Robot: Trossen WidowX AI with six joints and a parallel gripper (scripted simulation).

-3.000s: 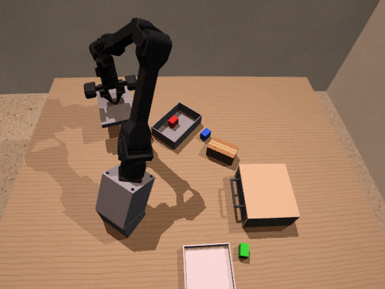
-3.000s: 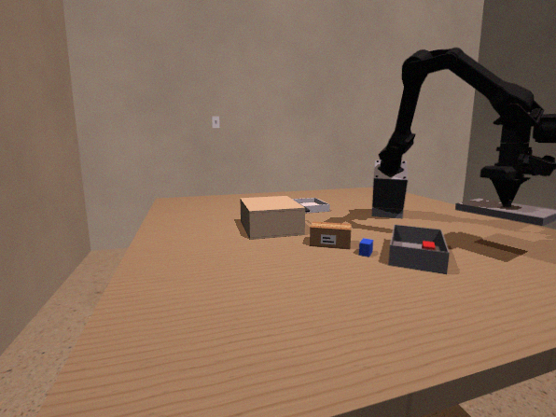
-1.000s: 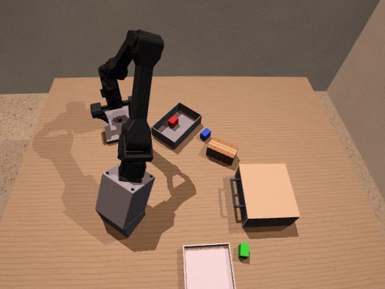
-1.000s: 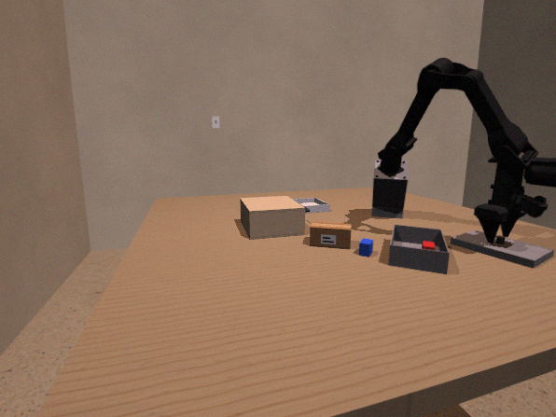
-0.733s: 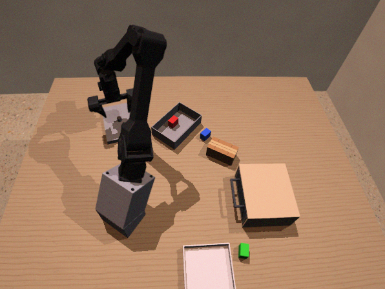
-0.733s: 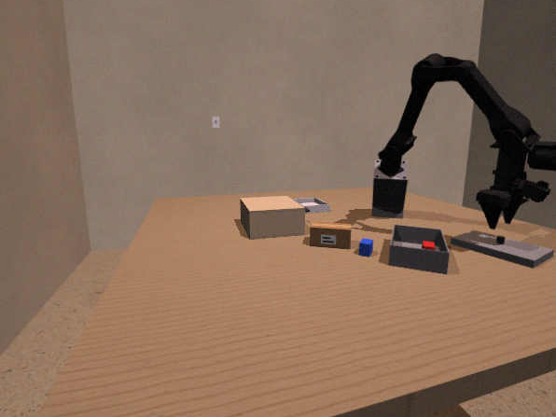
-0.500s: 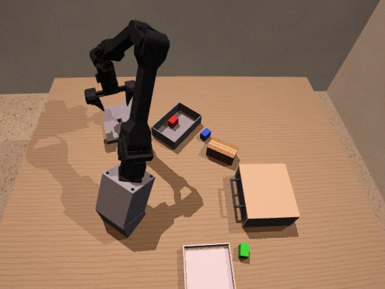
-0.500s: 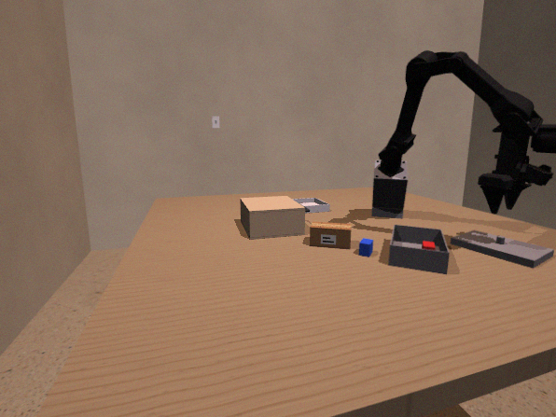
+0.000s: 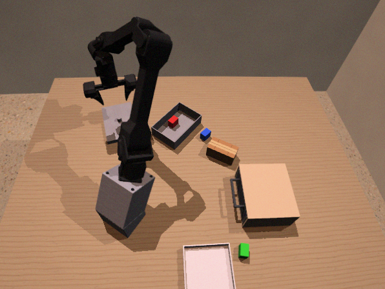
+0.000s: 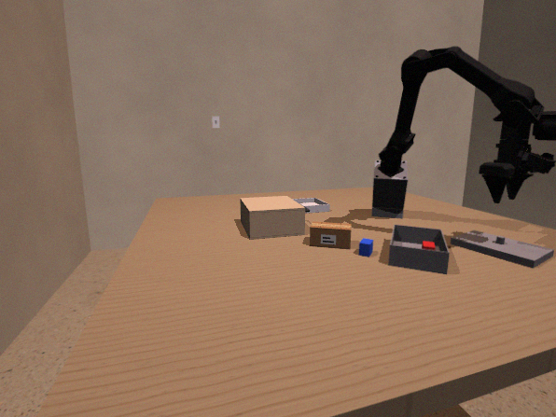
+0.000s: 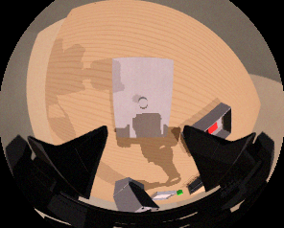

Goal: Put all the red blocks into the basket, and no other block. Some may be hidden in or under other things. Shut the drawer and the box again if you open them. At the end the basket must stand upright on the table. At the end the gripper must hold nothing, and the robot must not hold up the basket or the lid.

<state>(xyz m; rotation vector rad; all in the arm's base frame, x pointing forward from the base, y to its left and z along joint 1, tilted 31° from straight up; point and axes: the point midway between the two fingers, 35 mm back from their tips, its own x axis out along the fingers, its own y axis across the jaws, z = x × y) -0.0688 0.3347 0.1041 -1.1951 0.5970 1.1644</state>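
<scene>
Right now the white tray is 29 cm ahead of my hand, 59 cm to the right of it and 15 cm below it. Round my hand: knobbed lid (15 cm below); then blue block (35 cm ahead, 9 cm to the right, 15 cm below); then brown crate (40 cm ahead, 18 cm to the right, 13 cm below).
</scene>
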